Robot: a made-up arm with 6 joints.
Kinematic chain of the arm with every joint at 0, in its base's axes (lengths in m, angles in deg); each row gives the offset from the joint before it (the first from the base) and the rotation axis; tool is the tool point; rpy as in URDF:
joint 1: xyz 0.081 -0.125 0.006 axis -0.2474 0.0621 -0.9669
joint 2: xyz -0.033 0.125 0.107 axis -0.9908 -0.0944 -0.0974
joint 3: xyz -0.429 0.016 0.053 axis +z
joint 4: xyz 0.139 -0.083 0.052 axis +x
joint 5: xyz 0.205 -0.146 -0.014 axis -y
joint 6: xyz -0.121 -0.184 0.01 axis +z
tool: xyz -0.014 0.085 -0.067 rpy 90 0 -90
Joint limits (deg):
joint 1: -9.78..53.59
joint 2: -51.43..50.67
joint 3: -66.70..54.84
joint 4: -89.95..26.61
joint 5: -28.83..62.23
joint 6: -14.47..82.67
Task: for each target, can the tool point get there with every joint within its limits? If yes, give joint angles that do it. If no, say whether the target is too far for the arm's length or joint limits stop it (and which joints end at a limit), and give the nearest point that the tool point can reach.
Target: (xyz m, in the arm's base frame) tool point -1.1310 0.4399 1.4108
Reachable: no: too far | nearest point -0.6104 0.1884 0.5978 | short by 0.998 m
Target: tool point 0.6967 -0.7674 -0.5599
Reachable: no: joint limits stop it (at a limit: joint 1, joint 2, joint 5, joint 6) | nearest point 0.0581 -0.4196 -0.1093 | short by 0.855 m
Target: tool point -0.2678 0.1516 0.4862
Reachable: yes | joints 43.88 16.49 -31.35 -69.65 25.48 10.64
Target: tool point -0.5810 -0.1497 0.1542
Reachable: yes | joints 22.78 -35.01 -53.60 -26.04 -14.93 30.25
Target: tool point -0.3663 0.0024 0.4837
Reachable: yes | joints 16.46 39.49 -14.24 -18.25 -17.68 71.60
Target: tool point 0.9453 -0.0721 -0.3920
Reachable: no: joint limits stop it (at a limit: joint 1, joint 3, joint 5, joint 6) | nearest point 0.2927 0.0893 -0.0826 | short by 0.740 m
